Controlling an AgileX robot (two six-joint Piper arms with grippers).
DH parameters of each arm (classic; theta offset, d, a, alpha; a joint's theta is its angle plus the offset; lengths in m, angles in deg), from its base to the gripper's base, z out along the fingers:
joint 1: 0 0.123 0 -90
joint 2: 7.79 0 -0.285 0
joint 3: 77.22 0 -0.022 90
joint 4: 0 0.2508 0 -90
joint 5: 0 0 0.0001 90
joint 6: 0 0.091 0 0
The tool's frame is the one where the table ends.
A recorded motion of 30 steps. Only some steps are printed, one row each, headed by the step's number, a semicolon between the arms.
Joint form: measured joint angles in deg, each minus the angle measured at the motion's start. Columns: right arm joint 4, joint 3, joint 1, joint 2, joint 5, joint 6; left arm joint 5, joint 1, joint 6, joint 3, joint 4, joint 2.
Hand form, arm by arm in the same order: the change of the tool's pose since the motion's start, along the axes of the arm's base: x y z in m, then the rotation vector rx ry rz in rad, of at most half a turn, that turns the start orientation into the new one. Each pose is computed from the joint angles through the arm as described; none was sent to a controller.
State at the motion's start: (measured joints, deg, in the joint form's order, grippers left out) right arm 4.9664 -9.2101 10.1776 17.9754 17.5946 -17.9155; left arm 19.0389 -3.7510 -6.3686 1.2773 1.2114 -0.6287
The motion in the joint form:
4: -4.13 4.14 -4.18 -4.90 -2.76 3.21; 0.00 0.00 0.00 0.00 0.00 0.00
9: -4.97 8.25 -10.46 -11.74 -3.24 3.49; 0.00 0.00 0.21 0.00 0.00 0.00
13: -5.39 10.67 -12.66 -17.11 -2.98 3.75; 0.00 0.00 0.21 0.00 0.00 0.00
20: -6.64 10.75 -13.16 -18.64 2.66 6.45; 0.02 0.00 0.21 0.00 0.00 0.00
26: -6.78 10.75 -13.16 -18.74 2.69 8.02; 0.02 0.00 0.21 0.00 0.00 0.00
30: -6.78 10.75 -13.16 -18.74 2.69 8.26; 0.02 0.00 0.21 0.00 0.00 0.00
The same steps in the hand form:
4: -0.0066 -0.0086 -0.0139 -0.0106 -0.0627 -0.0899; 0.0000 0.0000 0.0000 0.0000 0.0000 0.0000
9: -0.0157 -0.0168 -0.0295 -0.0187 -0.1189 -0.2005; 0.0000 0.0000 0.0000 0.0035 -0.0002 -0.0009
13: -0.0214 -0.0191 -0.0386 -0.0204 -0.1657 -0.2404; 0.0000 0.0000 0.0000 0.0035 -0.0002 -0.0009
20: -0.0250 -0.0201 -0.0463 -0.0036 -0.0910 -0.2647; 0.0000 0.0000 0.0000 0.0036 0.0001 -0.0009
26: -0.0251 -0.0202 -0.0462 0.0201 -0.0906 -0.2736; 0.0000 0.0000 0.0000 0.0036 0.0001 -0.0009
30: -0.0251 -0.0202 -0.0462 0.0240 -0.0903 -0.2749; 0.0000 0.0000 0.0000 0.0036 0.0001 -0.0009

